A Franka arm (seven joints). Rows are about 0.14 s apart.
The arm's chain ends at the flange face. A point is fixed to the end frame.
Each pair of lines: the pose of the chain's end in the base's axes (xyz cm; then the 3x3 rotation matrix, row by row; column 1 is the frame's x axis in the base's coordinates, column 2 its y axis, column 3 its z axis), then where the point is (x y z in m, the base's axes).
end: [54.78, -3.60, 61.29], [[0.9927, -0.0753, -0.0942], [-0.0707, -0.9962, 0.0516], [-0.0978, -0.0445, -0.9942]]
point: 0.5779 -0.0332 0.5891
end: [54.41, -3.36, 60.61], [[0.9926, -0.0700, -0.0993], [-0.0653, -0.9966, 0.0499], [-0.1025, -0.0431, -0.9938]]
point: 0.5741 -0.0307 0.5821
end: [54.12, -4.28, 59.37], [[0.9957, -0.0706, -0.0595], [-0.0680, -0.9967, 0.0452], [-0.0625, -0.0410, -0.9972]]
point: 0.5721 -0.0400 0.5709
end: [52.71, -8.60, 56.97], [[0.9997, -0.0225, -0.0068], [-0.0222, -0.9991, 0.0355], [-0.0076, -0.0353, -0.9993]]
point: 0.5590 -0.0820 0.5486
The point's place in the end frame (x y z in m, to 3 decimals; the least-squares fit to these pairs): 0.032 -0.004 0.021
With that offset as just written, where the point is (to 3 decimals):
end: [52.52, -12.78, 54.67], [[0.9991, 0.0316, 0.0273], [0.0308, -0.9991, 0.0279], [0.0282, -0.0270, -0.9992]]
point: 0.558 -0.122 0.527
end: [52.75, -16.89, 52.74], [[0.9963, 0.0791, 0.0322], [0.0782, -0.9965, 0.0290], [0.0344, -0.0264, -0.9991]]
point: 0.560 -0.162 0.508
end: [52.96, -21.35, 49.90], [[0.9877, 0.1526, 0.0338], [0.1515, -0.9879, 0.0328], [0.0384, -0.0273, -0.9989]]
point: 0.561 -0.204 0.479
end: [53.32, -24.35, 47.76], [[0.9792, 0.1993, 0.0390], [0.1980, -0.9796, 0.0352], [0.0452, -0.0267, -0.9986]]
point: 0.565 -0.233 0.458
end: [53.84, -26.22, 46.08], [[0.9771, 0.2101, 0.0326], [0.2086, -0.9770, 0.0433], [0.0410, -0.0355, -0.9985]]
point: 0.570 -0.251 0.441
